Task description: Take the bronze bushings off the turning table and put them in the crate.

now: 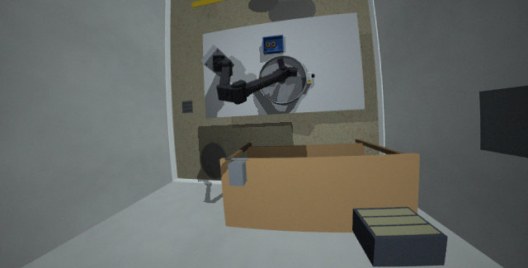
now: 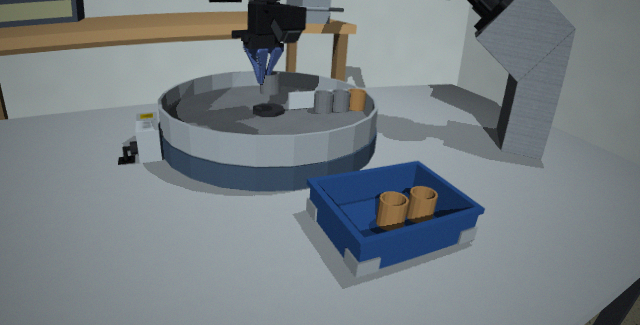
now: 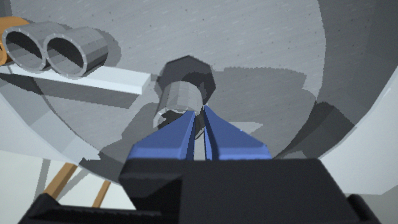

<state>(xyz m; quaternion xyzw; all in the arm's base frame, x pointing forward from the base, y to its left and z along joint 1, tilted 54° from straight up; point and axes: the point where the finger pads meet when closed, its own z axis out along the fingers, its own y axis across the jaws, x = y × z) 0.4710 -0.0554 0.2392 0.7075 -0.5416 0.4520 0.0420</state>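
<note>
My gripper is now 70 mm above the turning table and 10 mm past it. Also, from my hand: crate 350 mm to the left, 100 mm below, 10 mm behind.
</note>
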